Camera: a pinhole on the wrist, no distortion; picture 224 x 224 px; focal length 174.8 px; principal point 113.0 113.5 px. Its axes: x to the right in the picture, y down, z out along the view. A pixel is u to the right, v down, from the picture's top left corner.
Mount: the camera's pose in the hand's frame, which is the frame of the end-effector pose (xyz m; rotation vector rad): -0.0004 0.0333 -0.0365 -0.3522 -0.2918 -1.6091
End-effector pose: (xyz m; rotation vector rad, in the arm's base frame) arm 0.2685 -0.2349 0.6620 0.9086 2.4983 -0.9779
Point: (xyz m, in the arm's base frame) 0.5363 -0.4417 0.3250
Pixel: 114 56
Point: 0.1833 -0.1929 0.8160
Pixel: behind the camera
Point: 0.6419 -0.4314 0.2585
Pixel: 89 49
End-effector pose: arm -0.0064 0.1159 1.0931 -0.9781 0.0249 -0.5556
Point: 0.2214 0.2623 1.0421
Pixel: 48 188
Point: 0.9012 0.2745 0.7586
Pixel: outside the picture
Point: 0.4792 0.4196 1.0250
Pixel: 41 196
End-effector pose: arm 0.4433 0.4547 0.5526 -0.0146 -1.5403 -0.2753
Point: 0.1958 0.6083 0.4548
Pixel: 159 34
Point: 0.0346 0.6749 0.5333
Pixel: 150 85
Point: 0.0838 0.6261 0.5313
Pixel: 161 85
